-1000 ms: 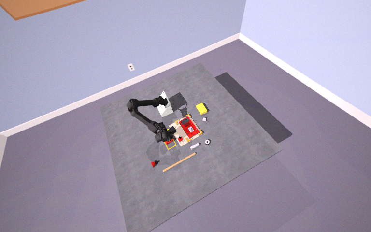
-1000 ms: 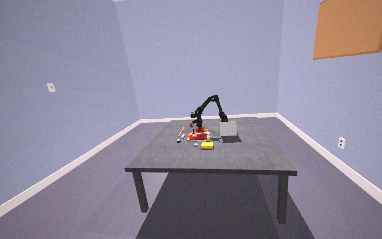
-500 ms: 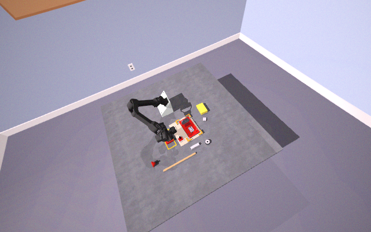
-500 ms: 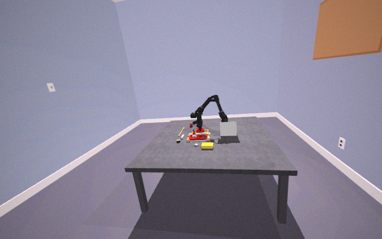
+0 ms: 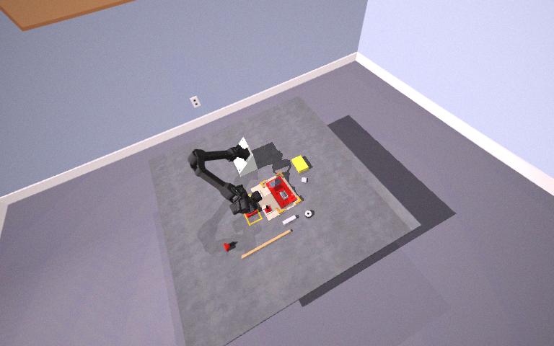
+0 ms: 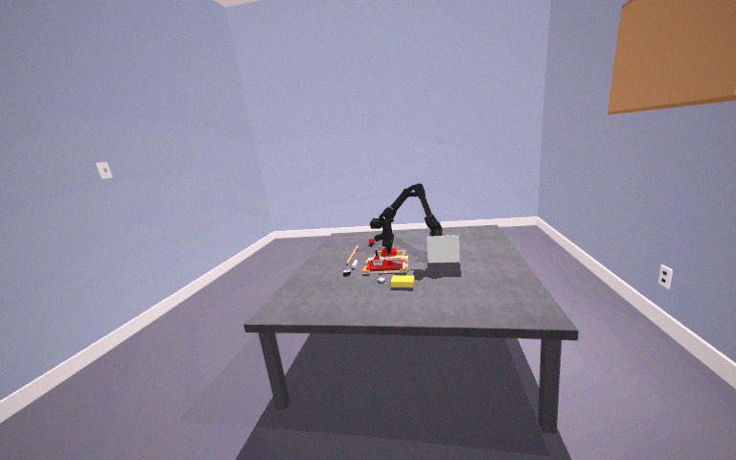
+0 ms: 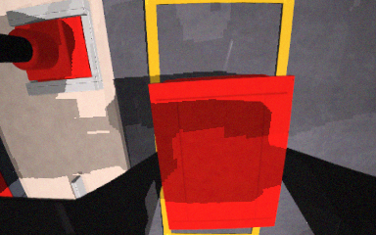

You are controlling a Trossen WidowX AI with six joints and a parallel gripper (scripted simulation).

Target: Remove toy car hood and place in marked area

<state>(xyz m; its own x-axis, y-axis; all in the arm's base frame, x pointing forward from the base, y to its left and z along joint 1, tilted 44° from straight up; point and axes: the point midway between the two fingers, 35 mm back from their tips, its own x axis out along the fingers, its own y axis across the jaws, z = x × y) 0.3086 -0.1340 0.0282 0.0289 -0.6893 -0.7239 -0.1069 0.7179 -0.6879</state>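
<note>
The red hood is 10 mm above my gripper tip. Also, from my gripper tip: white cylinder (180 mm ahead, 190 mm to the left); grey socket (60 mm ahead, 100 mm to the left, 20 mm above); wooden stick (240 mm ahead, 20 mm to the left, 10 mm below).
</note>
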